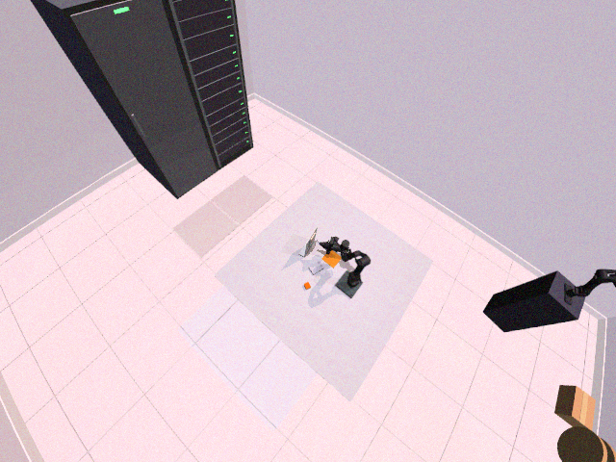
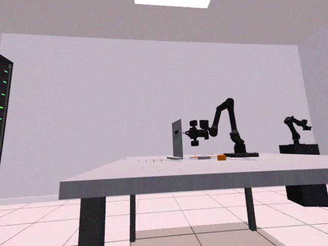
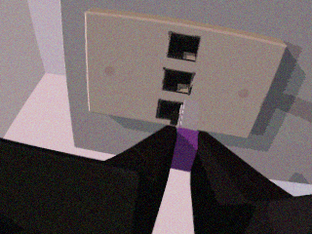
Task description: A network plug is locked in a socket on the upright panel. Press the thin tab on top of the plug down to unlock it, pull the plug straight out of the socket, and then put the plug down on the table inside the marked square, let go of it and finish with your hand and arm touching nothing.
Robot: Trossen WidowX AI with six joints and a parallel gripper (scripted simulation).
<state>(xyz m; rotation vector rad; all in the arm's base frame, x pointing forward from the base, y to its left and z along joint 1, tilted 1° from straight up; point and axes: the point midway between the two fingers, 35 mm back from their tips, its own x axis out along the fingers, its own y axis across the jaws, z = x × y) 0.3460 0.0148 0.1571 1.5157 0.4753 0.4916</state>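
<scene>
Now: the orange flat patch 170 mm below my gripper tip, 120 mm behind it and 70 mm to the right of it. The rest, counted from my gripper tip: purple network plug right at my gripper tip; then orange cube 240 mm to the left, 170 mm behind, 160 mm below; then socket panel 70 mm ahead, 60 mm below, 30 mm to the left.
</scene>
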